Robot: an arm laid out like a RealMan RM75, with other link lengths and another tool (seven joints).
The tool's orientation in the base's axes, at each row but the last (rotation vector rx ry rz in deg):
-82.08, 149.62, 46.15
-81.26, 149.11, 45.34
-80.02, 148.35, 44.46
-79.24, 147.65, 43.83
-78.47, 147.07, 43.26
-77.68, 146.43, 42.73
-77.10, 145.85, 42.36
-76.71, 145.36, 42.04
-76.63, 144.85, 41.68
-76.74, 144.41, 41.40
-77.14, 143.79, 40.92
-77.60, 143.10, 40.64
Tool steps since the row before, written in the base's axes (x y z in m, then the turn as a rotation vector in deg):
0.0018, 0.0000, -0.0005, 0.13, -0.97, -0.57
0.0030, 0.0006, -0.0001, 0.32, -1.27, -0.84
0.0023, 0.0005, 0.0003, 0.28, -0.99, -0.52
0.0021, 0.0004, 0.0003, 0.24, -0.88, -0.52
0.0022, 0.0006, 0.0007, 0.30, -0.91, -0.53
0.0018, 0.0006, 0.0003, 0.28, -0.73, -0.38
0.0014, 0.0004, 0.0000, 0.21, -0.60, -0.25
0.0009, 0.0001, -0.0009, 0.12, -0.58, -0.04
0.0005, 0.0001, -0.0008, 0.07, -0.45, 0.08
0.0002, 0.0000, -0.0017, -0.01, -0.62, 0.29
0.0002, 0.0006, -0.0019, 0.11, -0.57, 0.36
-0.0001, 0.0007, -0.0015, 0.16, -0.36, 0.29
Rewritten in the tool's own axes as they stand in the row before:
-0.0009, -0.0016, 0.0001, 0.84, -0.76, 0.01
-0.0021, -0.0022, -0.0002, 1.04, -1.15, 0.07
-0.0018, -0.0015, -0.0004, 0.75, -0.87, -0.07
-0.0016, -0.0014, -0.0003, 0.69, -0.79, -0.01
-0.0020, -0.0012, -0.0006, 0.68, -0.86, -0.02
-0.0016, -0.0011, -0.0001, 0.51, -0.70, -0.06
-0.0011, -0.0009, 0.0001, 0.41, -0.54, -0.10
-0.0003, -0.0010, 0.0008, 0.37, -0.39, -0.27
-0.0001, -0.0006, 0.0007, 0.25, -0.24, -0.30
0.0005, -0.0007, 0.0015, 0.34, -0.19, -0.56
0.0002, -0.0005, 0.0019, 0.21, -0.24, -0.60
0.0001, -0.0001, 0.0017, 0.06, -0.21, -0.44

